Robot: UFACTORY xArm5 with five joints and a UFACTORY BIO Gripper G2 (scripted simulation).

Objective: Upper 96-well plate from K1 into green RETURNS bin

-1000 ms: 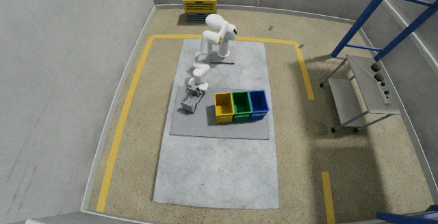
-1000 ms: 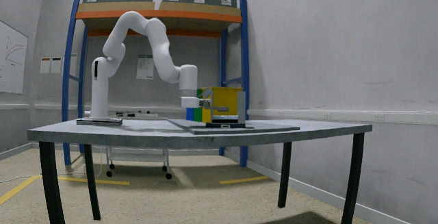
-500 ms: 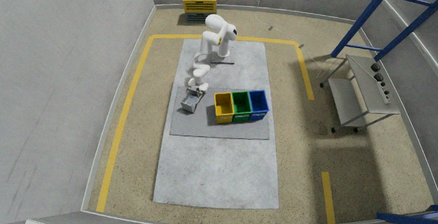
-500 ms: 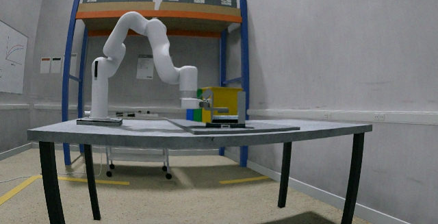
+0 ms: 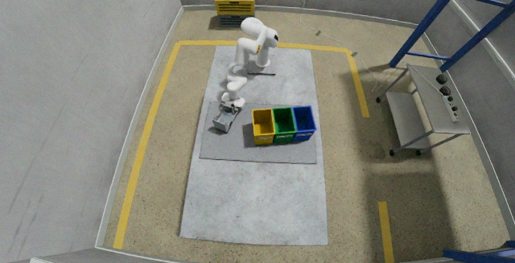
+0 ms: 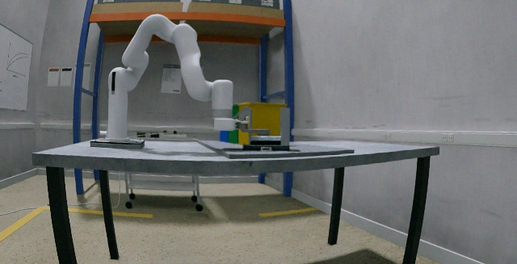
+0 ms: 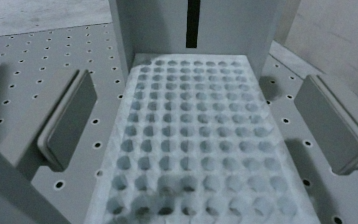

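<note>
Right now my hand is 40 mm above the dark plate, 20 mm short of it and 10 mm to the left of it. From my hand the other things lie so: blue bin (520 mm to the left, 40 mm ahead, 30 mm above); then yellow bin (260 mm to the left, 80 mm ahead, 30 mm above); then green bin (390 mm to the left, 60 mm ahead, 30 mm above).
</note>
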